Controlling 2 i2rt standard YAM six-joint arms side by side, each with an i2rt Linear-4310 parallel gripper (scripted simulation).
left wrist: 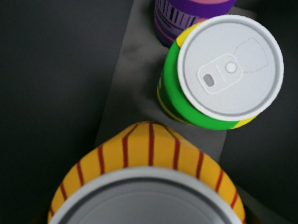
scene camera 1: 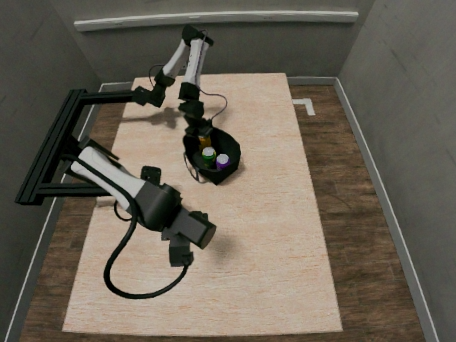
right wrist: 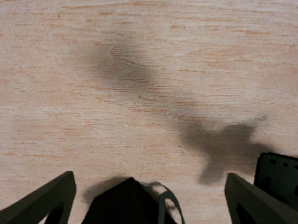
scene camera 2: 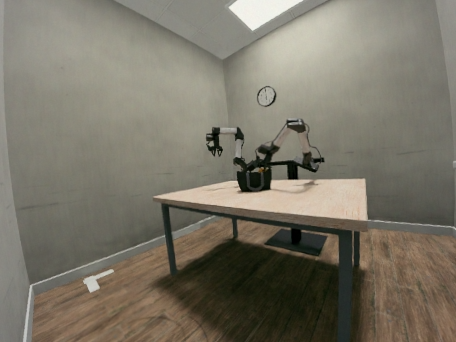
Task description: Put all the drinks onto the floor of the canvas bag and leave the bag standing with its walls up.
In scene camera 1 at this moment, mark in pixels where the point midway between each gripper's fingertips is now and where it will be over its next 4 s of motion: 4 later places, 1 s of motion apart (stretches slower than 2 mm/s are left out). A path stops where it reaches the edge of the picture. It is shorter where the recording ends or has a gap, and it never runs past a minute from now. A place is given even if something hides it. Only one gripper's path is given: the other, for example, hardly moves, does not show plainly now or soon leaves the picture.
My right gripper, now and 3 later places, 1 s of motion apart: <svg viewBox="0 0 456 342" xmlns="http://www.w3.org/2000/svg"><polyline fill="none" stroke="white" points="190,232 243,238 288,216 291,214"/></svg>
